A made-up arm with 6 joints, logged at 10 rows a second.
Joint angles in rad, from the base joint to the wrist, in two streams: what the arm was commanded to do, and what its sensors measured. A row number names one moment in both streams.
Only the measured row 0 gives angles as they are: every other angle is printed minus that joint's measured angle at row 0.
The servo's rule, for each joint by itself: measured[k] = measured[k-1] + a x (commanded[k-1-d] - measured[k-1]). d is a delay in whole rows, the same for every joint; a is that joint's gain. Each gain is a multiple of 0.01, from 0.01 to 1. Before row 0 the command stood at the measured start. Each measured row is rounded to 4 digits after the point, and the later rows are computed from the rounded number. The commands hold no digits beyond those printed.
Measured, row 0: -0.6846 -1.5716 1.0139 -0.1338 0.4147 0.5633
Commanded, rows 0 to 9: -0.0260 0.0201 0.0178 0.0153 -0.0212 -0.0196; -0.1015 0.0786 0.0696 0.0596 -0.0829 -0.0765; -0.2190 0.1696 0.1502 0.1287 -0.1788 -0.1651; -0.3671 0.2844 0.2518 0.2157 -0.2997 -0.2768; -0.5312 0.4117 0.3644 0.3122 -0.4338 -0.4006; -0.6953 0.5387 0.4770 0.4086 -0.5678 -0.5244; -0.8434 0.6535 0.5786 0.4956 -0.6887 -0.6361; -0.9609 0.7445 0.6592 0.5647 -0.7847 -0.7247; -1.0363 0.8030 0.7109 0.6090 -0.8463 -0.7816; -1.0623 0.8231 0.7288 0.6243 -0.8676 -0.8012
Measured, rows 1 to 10: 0.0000 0.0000 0.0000 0.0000 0.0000 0.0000; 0.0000 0.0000 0.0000 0.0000 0.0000 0.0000; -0.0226 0.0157 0.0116 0.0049 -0.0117 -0.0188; -0.0912 0.0648 0.0493 0.0224 -0.0509 -0.0742; -0.2024 0.1465 0.1149 0.0564 -0.1212 -0.1615; -0.3457 0.2541 0.2039 0.1074 -0.2194 -0.2722; -0.5071 0.3770 0.3082 0.1729 -0.3373 -0.3955; -0.6708 0.5031 0.4179 0.2483 -0.4641 -0.5192; -0.8210 0.6204 0.5224 0.3274 -0.5876 -0.6314; -0.9427 0.7172 0.6113 0.4033 -0.6960 -0.7210
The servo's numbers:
d 2
a 0.87 0.78 0.65 0.32 0.55 0.96

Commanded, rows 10 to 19: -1.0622 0.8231 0.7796 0.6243 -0.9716 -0.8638; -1.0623 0.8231 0.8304 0.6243 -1.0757 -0.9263; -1.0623 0.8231 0.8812 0.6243 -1.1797 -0.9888; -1.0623 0.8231 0.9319 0.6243 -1.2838 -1.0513; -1.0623 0.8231 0.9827 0.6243 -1.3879 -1.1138; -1.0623 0.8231 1.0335 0.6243 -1.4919 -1.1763; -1.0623 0.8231 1.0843 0.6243 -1.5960 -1.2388; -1.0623 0.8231 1.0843 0.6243 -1.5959 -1.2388; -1.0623 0.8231 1.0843 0.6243 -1.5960 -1.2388; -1.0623 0.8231 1.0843 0.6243 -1.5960 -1.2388
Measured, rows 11 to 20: -1.0241 0.7841 0.6760 0.4691 -0.7787 -0.7792; -1.0573 0.8145 0.7103 0.5188 -0.8276 -0.8003; -1.0616 0.8212 0.7553 0.5526 -0.9068 -0.8613; -1.0622 0.8227 0.8041 0.5755 -0.9997 -0.9237; -1.0623 0.8230 0.8542 0.5911 -1.0987 -0.9862; -1.0623 0.8231 0.9047 0.6017 -1.2005 -1.0487; -1.0623 0.8231 0.9554 0.6089 -1.3036 -1.1112; -1.0623 0.8231 1.0062 0.6138 -1.4072 -1.1737; -1.0623 0.8231 1.0570 0.6172 -1.5110 -1.2362; -1.0623 0.8231 1.0747 0.6195 -1.5577 -1.2387
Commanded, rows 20 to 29: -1.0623 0.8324 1.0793 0.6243 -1.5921 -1.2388; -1.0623 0.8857 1.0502 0.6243 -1.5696 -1.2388; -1.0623 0.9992 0.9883 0.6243 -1.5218 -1.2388; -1.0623 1.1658 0.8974 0.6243 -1.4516 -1.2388; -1.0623 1.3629 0.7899 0.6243 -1.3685 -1.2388; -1.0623 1.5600 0.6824 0.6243 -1.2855 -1.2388; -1.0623 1.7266 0.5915 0.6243 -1.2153 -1.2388; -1.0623 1.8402 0.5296 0.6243 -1.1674 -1.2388; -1.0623 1.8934 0.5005 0.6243 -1.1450 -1.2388; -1.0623 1.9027 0.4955 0.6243 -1.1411 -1.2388
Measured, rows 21 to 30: -1.0623 0.8231 1.0809 0.6210 -1.5788 -1.2388; -1.0623 0.8231 1.0831 0.6221 -1.5883 -1.2388; -1.0623 0.8304 1.0806 0.6228 -1.5904 -1.2388; -1.0623 0.8735 1.0608 0.6233 -1.5790 -1.2388; -1.0623 0.9715 1.0137 0.6236 -1.5475 -1.2388; -1.0623 1.1231 0.9381 0.6238 -1.4948 -1.2388; -1.0623 1.3101 0.8418 0.6240 -1.4253 -1.2388; -1.0623 1.5050 0.7382 0.6241 -1.3484 -1.2388; -1.0623 1.6778 0.6428 0.6242 -1.2752 -1.2388; -1.0623 1.8045 0.5692 0.6242 -1.2159 -1.2388
